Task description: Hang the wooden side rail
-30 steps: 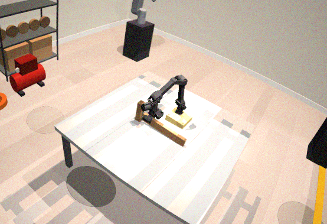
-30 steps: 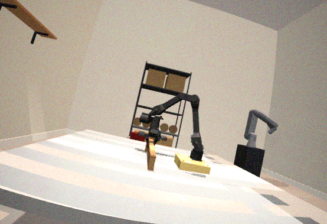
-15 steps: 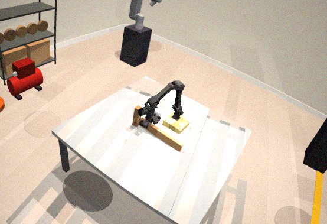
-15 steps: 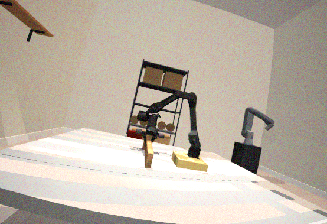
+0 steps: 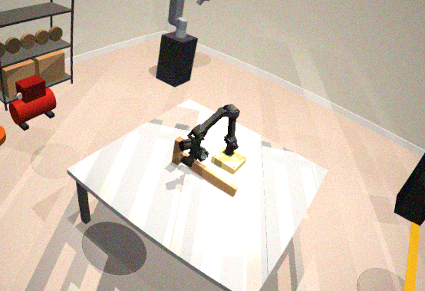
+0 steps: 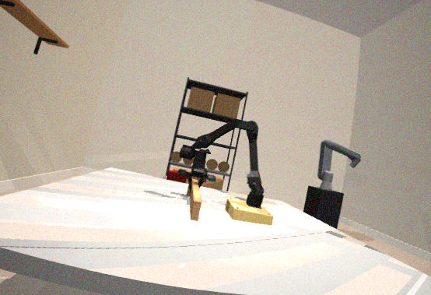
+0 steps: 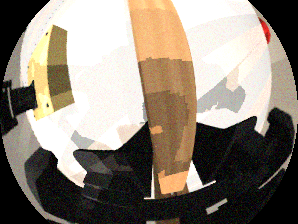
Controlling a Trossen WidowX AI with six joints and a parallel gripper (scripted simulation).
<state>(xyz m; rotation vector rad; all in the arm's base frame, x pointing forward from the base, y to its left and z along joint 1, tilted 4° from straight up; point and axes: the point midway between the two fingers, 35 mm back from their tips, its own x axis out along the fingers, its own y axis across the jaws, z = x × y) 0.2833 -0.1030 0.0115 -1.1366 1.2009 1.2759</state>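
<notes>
Now: gripper tip 11 cm to the left of the wooden headboard post and 4 cm below it.
</notes>
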